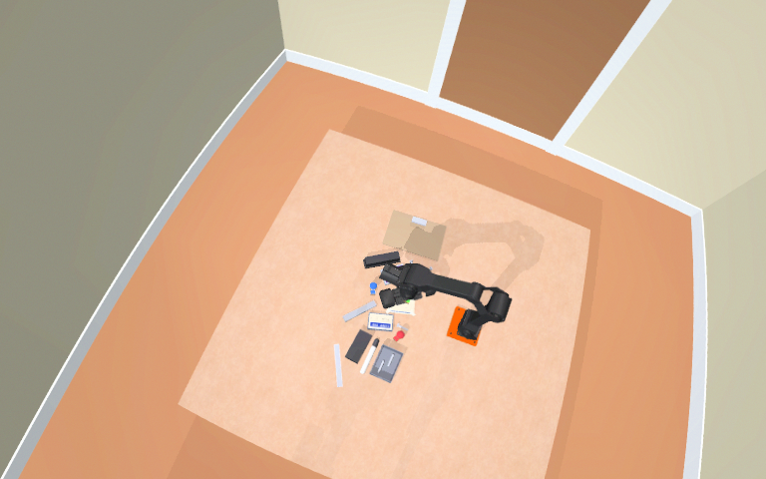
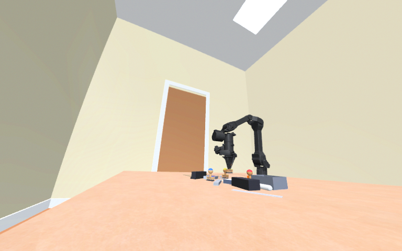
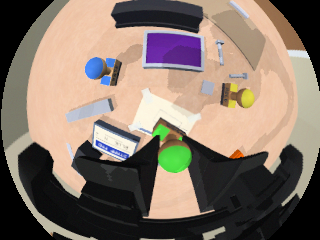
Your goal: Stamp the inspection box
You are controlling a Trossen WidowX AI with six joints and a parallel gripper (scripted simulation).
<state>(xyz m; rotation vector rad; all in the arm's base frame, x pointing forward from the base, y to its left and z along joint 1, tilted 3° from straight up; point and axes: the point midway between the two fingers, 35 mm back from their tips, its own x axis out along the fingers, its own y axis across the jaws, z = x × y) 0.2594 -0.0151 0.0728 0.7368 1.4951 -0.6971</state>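
Now: the cream card 6 cm below my gripper tip. The rest, counted from my gripper tip: blue-white box 10 cm to the left, 5 cm below, 5 cm ahead; yellow-knobbed stamp 11 cm to the right, 5 cm behind, 4 cm below; green-knobbed stamp right at my gripper tip.
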